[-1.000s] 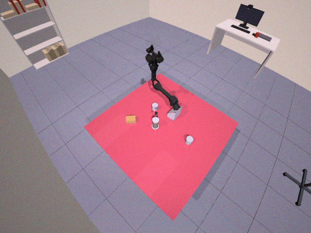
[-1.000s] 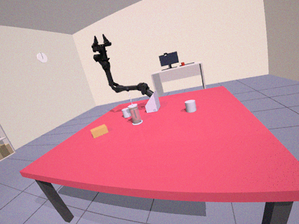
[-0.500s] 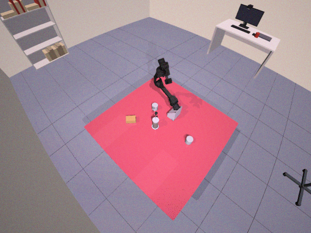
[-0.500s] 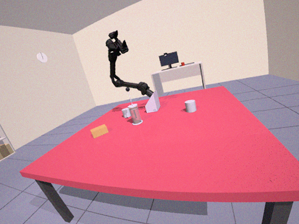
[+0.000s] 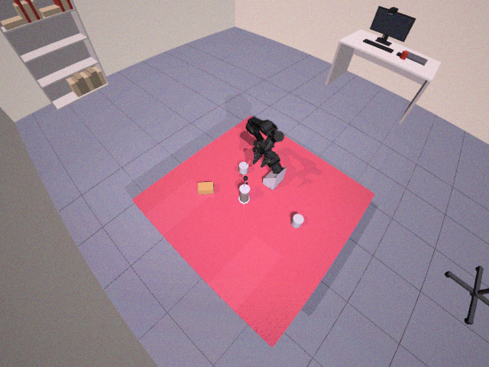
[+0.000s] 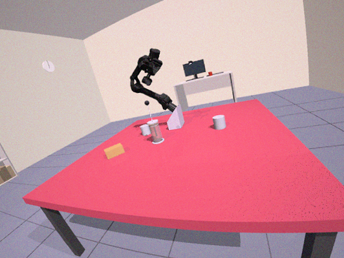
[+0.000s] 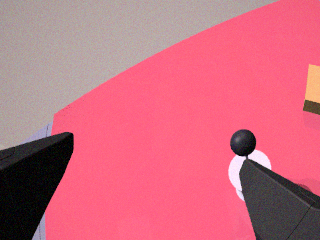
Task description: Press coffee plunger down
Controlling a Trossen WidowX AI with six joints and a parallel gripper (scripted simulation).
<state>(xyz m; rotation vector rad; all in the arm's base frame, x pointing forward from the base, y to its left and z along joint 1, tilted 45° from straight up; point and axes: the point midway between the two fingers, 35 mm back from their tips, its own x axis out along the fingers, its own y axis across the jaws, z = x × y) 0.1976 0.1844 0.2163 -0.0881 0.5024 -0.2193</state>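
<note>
Right now my gripper tip is 25 cm above the coffee press, 5 cm to the left of it and 3 cm short of it.
</note>
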